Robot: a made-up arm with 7 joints.
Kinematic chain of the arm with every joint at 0, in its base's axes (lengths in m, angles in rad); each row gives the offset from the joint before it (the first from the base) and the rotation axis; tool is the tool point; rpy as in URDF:
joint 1: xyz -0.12 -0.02 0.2 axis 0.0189 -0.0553 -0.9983
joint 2: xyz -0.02 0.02 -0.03 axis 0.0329 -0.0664 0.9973
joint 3: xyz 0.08 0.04 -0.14 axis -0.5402 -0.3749 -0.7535
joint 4: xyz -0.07 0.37 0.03 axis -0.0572 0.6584 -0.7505
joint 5: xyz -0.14 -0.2 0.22 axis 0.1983 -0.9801 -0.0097
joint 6: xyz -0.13 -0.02 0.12 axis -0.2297 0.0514 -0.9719
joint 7: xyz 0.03 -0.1 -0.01 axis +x
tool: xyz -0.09 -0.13 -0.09 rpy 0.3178 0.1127 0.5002
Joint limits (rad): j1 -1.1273..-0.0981 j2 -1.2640..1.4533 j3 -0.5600..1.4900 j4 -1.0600..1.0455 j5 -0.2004..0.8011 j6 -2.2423..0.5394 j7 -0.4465..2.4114
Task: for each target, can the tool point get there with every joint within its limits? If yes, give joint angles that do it. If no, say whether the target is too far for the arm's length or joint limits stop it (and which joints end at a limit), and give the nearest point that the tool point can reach.
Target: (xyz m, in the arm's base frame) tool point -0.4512 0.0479 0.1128
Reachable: yes | joints -0.2140 1.1581 0.8937 0.1991 0.0299 -1.3768 0.0833
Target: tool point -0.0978 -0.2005 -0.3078
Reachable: no: joint limits stop it (at a limit: joint 1, joint 2, joint 3, joint 5, joint 6) | nearest point -0.1327 -0.2414 -0.2061 | short by 0.115 m
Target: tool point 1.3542 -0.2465 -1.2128
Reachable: no: too far | nearest point 0.5986 0.0792 -0.2658 | short by 1.255 m
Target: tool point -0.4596 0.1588 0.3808
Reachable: yes | joints -0.3238 -0.0956 -0.1798 0.6978 0.2828 -0.7812 1.3570
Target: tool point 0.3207 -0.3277 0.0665
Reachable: no: joint limits stop it (at a limit: joint 1, joint 2, joint 6, joint 7) | nearest point 0.2160 -0.2953 0.1197 | short by 0.122 m
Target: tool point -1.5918 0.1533 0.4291
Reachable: no: too far | nearest point -0.9961 0.0763 0.2084 | short by 0.640 m
